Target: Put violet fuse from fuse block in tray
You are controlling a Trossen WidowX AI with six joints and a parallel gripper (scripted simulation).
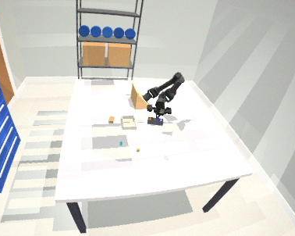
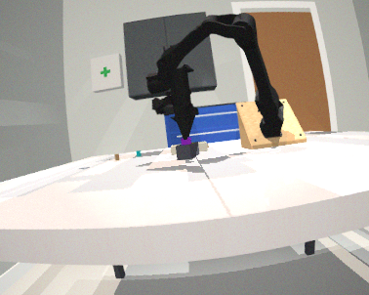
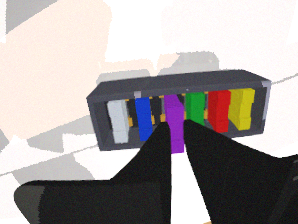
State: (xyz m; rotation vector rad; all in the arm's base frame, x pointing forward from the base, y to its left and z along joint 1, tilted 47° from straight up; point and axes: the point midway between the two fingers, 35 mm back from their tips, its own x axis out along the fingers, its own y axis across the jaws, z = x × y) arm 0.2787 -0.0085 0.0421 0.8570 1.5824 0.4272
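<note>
Right now my gripper tip is 10 mm past the green fuse, 20 mm to the left of it and 30 mm above it. Also, from my gripper tip: violet fuse 10 mm below; shallow tray 20 mm behind, 220 mm to the right, 50 mm below; blue fuse 20 mm to the left, 30 mm below.
</note>
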